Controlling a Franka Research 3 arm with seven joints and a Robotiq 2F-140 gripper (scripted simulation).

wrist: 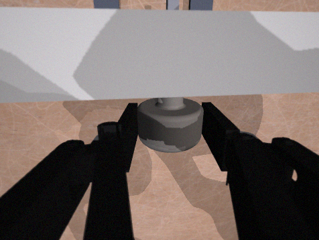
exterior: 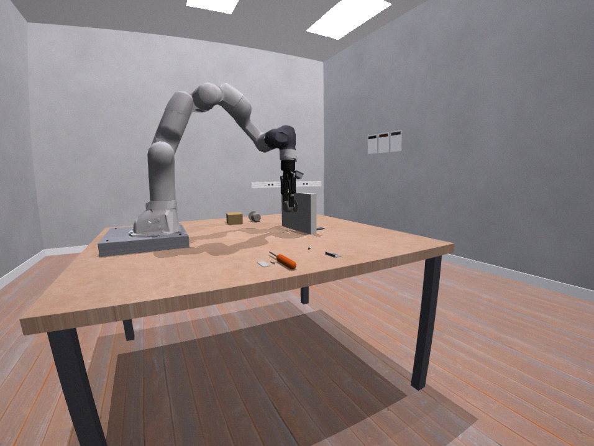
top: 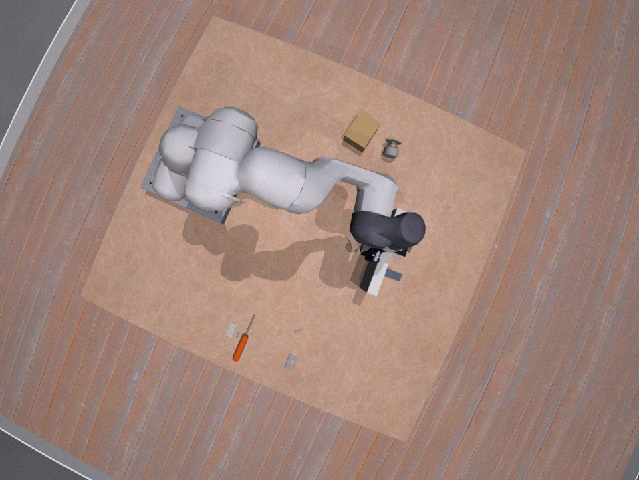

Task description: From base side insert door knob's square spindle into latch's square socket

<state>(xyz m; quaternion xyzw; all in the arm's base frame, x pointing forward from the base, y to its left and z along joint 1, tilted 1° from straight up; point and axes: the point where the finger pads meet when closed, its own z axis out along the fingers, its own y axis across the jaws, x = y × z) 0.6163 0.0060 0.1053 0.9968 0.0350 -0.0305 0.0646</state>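
Now: the wood slab 60 mm ahead of my hand and 40 mm below it.
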